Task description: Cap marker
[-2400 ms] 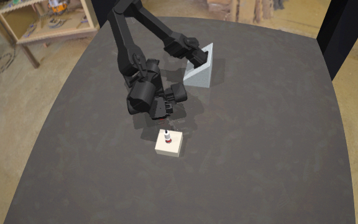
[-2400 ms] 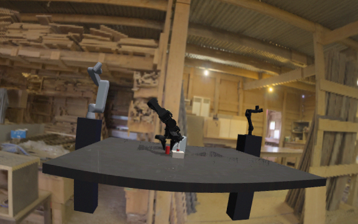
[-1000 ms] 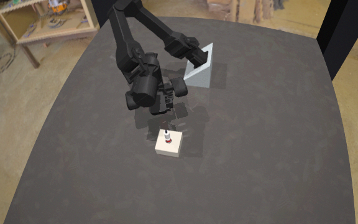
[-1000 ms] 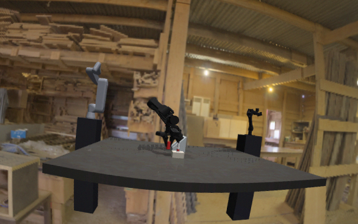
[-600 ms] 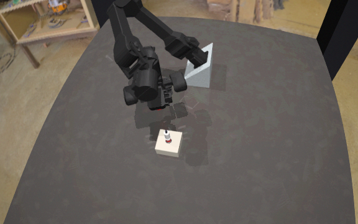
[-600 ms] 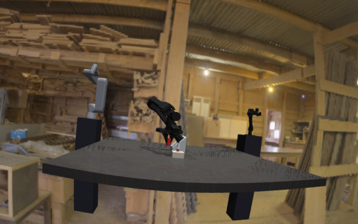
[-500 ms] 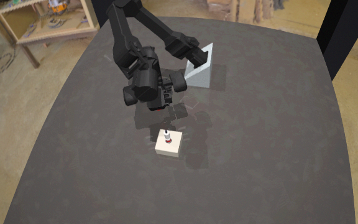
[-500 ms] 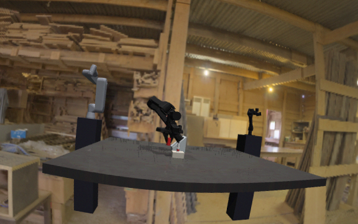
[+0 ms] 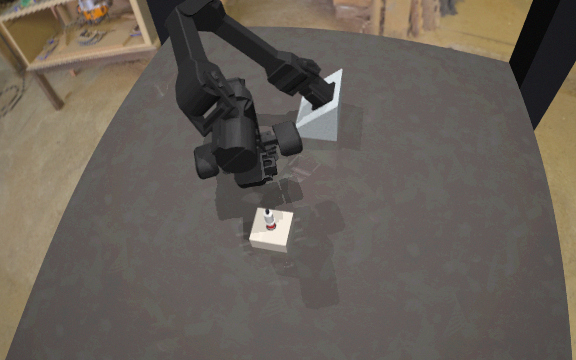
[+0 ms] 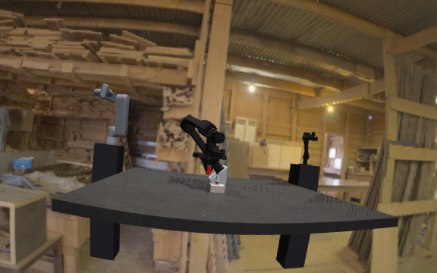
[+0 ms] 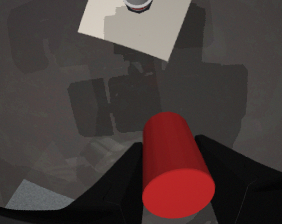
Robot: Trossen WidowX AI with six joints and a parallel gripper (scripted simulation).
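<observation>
Right now my gripper tip is 70 mm short of the holder block, 40 mm to the right of it and 80 mm above it. Round my gripper tip: red cap: 10 mm above.
</observation>
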